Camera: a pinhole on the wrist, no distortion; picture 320 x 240 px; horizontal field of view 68.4 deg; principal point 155.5 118.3 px. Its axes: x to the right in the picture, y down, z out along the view. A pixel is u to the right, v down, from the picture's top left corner.
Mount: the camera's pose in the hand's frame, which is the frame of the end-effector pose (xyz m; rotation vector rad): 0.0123 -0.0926 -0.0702 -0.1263 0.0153 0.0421
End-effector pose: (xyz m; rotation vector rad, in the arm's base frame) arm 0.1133 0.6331 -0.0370 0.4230 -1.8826 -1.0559
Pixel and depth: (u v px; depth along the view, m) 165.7 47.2 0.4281
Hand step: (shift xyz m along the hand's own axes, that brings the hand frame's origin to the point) 0.0418 -0.1659 0.3703
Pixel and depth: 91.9 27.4 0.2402
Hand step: -0.0455 -0.1569 0.1809
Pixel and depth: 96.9 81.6 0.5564
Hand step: -0.1153 -0.1140 0.4951
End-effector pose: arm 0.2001 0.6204 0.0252 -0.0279 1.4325 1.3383
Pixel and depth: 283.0 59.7 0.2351
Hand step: 0.1450 -0.1157 0.1681
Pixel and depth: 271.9 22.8 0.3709
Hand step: 0.2066 -0.1874 0.3133
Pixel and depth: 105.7 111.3 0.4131
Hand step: -0.0693 -0.0562 0.3427
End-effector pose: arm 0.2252 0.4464 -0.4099 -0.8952 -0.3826 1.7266
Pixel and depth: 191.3 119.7 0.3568
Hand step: 0.0709 -0.0432 0.2825
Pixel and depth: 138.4 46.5 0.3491
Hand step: -0.0041 -0.1551 0.2899
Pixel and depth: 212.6 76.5 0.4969
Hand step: 0.1427 -0.1124 0.4316
